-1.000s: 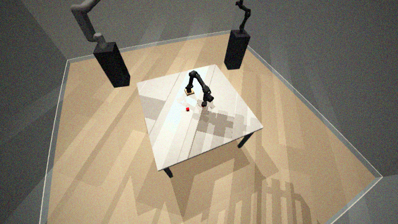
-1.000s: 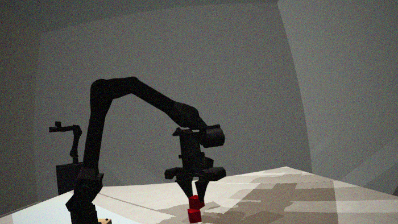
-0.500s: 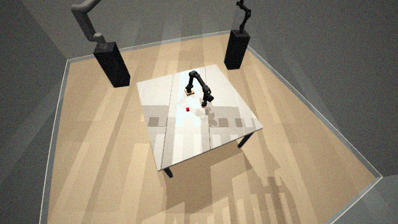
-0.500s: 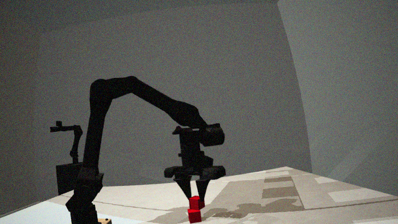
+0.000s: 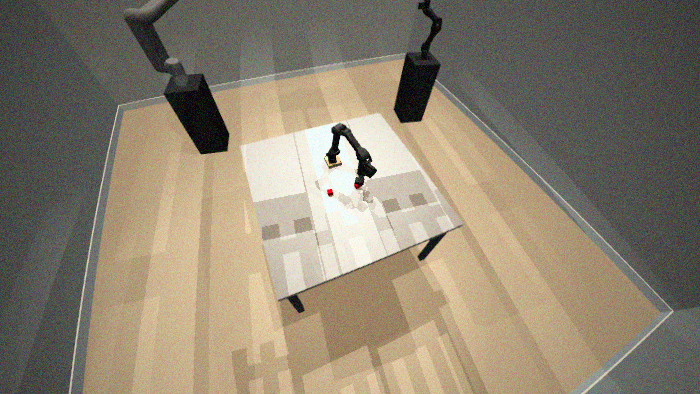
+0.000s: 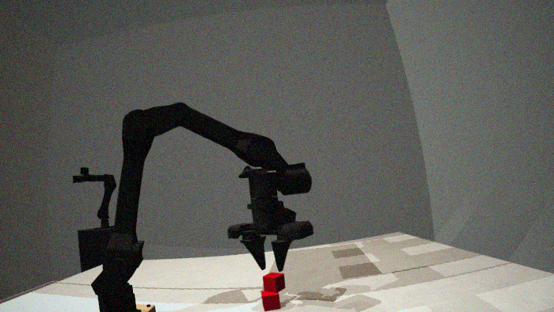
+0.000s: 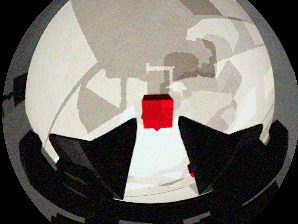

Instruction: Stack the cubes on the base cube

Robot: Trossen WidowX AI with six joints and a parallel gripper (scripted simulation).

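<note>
The red cube lies 30 mm below my gripper tip.
</note>
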